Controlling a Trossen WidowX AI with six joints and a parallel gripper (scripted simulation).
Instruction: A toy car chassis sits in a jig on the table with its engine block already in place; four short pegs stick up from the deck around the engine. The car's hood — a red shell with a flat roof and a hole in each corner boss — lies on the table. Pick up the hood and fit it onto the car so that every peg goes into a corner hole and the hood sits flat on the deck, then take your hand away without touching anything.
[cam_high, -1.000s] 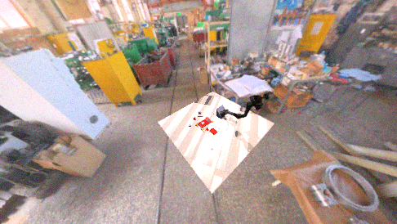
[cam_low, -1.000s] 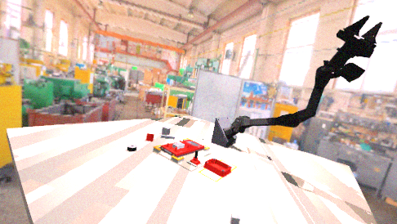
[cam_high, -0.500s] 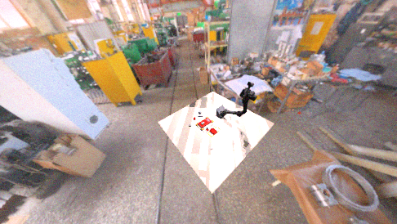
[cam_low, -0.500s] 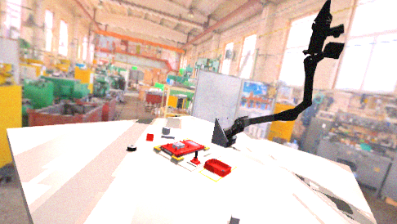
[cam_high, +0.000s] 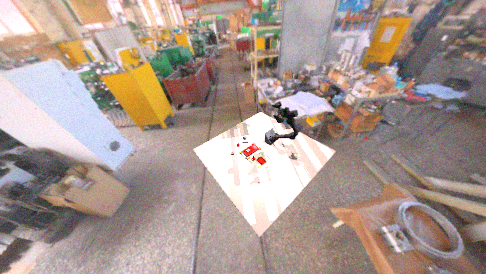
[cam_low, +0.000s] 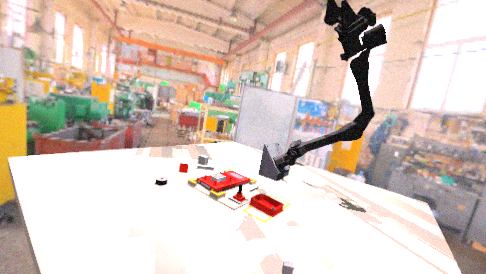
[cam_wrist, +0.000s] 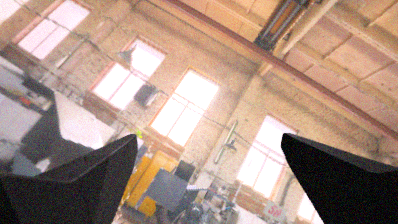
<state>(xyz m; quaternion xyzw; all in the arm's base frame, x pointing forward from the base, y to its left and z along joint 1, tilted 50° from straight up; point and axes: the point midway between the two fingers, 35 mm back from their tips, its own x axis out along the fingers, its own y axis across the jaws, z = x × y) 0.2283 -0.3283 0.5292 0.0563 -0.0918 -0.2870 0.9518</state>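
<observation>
My gripper tip is 68 cm above the red hood, 7 cm short of it and 6 cm to the left of it.
</observation>
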